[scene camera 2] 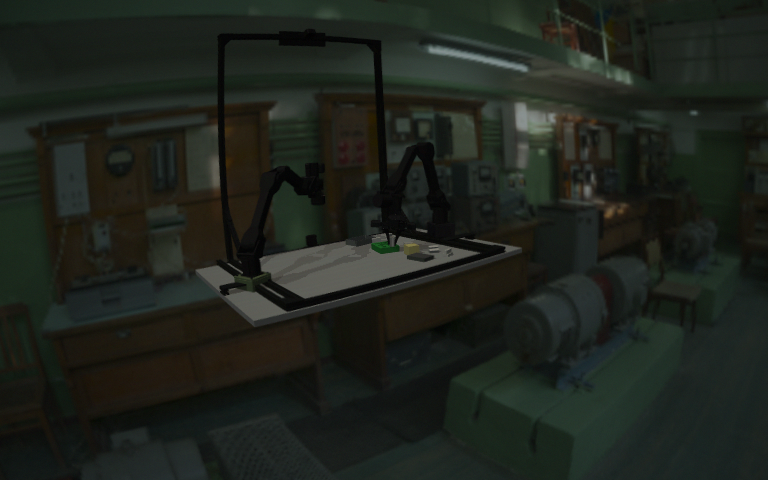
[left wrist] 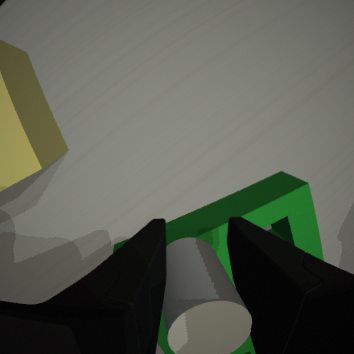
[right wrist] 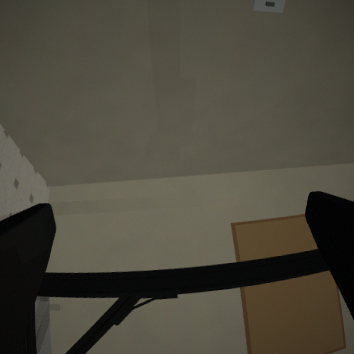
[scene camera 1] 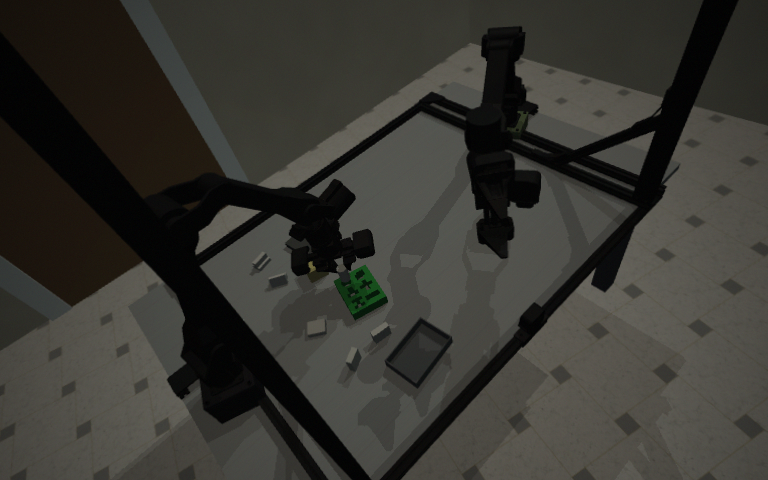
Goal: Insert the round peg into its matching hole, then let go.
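Observation:
The round peg (scene camera 1: pixel 342 275) (scene camera 2: pixel 393 241) (left wrist: pixel 200 280) is a grey cylinder, roughly upright. My left gripper (scene camera 1: pixel 340 269) (scene camera 2: pixel 392 240) (left wrist: pixel 196 229) is shut on it, one finger on each side. The peg's lower end is over or at one corner of the green hole board (scene camera 1: pixel 370 310) (scene camera 2: pixel 385 249) (left wrist: pixel 240 201). The round hole does not show; the peg and fingers cover that part, so I cannot tell whether the end is inside. Other shaped holes show in scene camera 1. My right gripper (scene camera 1: pixel 497 240) (scene camera 2: pixel 318 198) (right wrist: pixel 182 211) is open and empty, high above the table, away from the board.
A yellow block (scene camera 1: pixel 314 275) (scene camera 2: pixel 411 249) (left wrist: pixel 15 125) stands beside the board. Several pale blocks lie around, among them one pale block (scene camera 1: pixel 316 327) and another pale block (scene camera 1: pixel 380 331). A dark grey tray (scene camera 1: pixel 434 363) lies lower right of them in scene camera 1. A black frame edges the table.

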